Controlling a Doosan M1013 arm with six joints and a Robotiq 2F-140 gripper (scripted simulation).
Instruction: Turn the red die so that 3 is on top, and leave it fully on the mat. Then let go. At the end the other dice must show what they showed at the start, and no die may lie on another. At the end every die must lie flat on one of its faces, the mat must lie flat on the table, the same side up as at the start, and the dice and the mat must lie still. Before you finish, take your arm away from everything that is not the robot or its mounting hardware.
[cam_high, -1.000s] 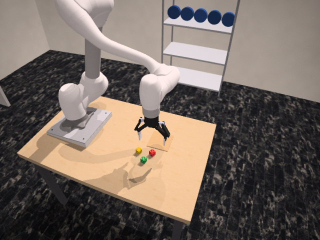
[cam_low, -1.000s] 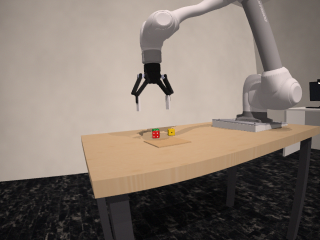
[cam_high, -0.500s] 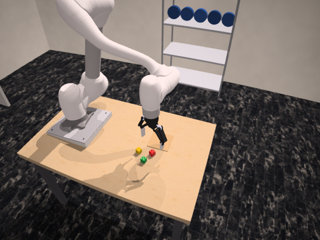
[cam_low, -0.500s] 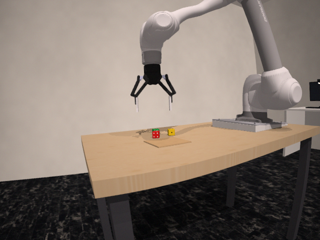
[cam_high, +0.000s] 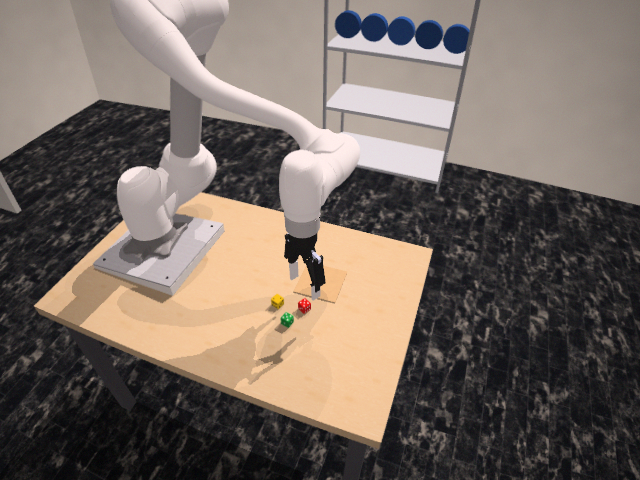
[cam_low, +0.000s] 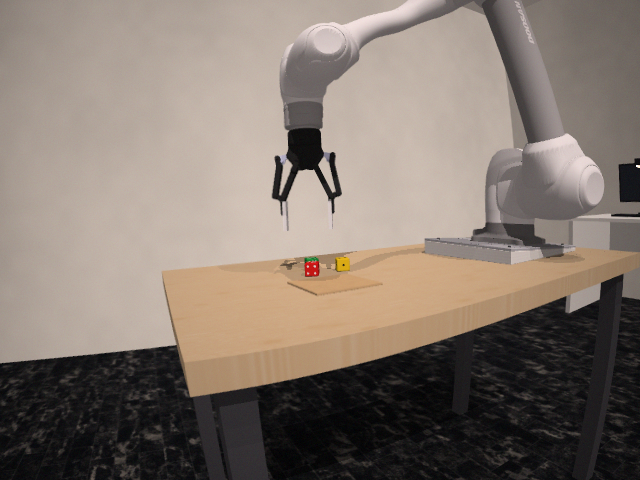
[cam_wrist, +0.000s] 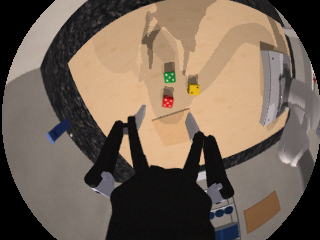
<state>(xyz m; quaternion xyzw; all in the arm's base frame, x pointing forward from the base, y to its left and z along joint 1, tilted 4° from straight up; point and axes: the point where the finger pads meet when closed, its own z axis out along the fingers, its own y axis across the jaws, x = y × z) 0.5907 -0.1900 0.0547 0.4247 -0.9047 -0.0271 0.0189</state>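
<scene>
The red die is 11 cm below my hand. The rest, counted from my hand: mat: 3 cm ahead, 12 cm to the left, 13 cm below; then green die: 4 cm behind, 6 cm to the right, 11 cm below; then yellow die: 9 cm behind, 11 cm below.
</scene>
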